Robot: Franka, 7 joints.
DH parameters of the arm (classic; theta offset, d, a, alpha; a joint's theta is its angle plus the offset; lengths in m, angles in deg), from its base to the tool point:
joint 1: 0 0.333 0 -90
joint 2: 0 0 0 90
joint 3: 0 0.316 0.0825 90
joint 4: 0 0 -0.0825 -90
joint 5: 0 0.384 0 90
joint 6: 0 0 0.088 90
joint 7: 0 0.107 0 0
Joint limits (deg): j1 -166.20..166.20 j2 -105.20..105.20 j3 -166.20..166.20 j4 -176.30..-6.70 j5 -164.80..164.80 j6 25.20..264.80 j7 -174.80..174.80
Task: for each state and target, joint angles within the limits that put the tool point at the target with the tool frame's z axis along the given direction. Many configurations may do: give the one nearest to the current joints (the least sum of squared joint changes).
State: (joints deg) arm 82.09 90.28 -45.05 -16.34 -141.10 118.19 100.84
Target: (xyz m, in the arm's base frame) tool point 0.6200 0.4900 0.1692 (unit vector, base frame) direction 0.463 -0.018 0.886
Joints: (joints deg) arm 58.54 90.50 -40.75 -43.15 -116.80 83.10 100.84
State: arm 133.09 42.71 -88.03 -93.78 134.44 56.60 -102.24
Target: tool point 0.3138 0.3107 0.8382 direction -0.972 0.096 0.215
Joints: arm 110.65 13.07 -93.07 -84.14 140.66 30.87 -102.24
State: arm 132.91 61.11 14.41 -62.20 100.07 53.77 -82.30
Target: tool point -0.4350 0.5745 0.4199 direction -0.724 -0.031 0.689
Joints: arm 113.10 34.37 10.09 -91.60 135.50 85.62 -82.30
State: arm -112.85 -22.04 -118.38 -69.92 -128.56 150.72 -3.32
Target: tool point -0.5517 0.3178 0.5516 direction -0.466 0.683 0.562
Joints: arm -90.32 -14.17 -112.37 -109.09 -160.93 111.45 -3.32
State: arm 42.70 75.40 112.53 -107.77 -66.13 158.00 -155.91
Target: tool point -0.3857 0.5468 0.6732 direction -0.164 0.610 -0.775
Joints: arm 71.21 42.52 91.95 -72.81 -71.89 104.02 -155.91
